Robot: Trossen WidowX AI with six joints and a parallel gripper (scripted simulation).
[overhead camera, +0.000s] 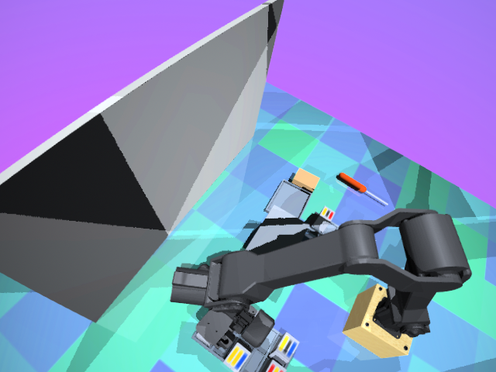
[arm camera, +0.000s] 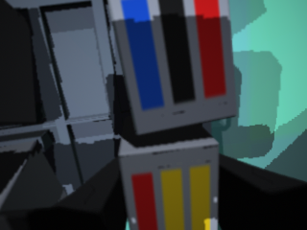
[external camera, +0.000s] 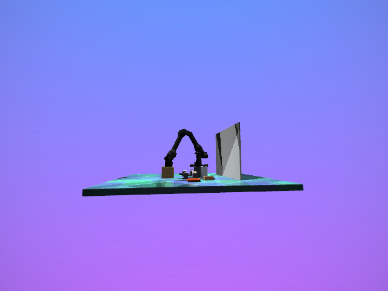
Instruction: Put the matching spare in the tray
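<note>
The tray is 6 cm ahead of my gripper tip, 35 cm to the right of it and 1 cm below it. From my gripper tip the other things lie so: grey spare: 2 cm above; then white wall panel: 25 cm ahead, 14 cm to the right, 21 cm above; then mounted unit: 1 cm ahead, 17 cm to the right, 3 cm above.
</note>
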